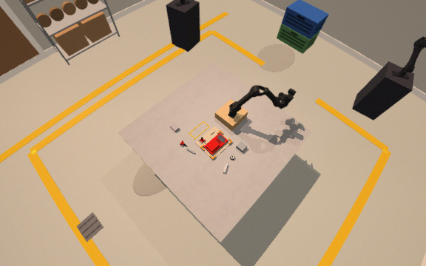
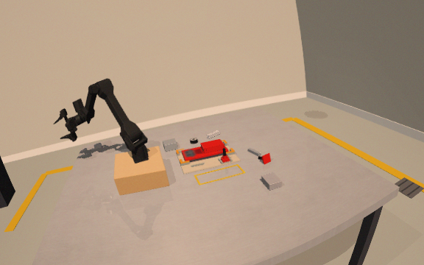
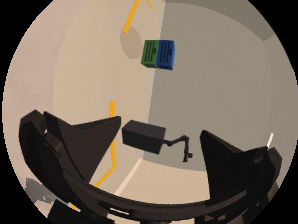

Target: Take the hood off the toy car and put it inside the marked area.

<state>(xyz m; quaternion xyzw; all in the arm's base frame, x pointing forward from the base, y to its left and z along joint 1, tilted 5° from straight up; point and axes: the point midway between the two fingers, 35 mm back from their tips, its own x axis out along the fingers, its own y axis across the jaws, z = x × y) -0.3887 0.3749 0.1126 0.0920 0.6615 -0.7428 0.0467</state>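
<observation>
Right now the red hood is 770 mm ahead of my gripper tip, 350 mm to the right of it and 190 mm below it. Also, from my gripper tip: black wheel (750 mm ahead, 160 mm to the right, 220 mm below).
</observation>
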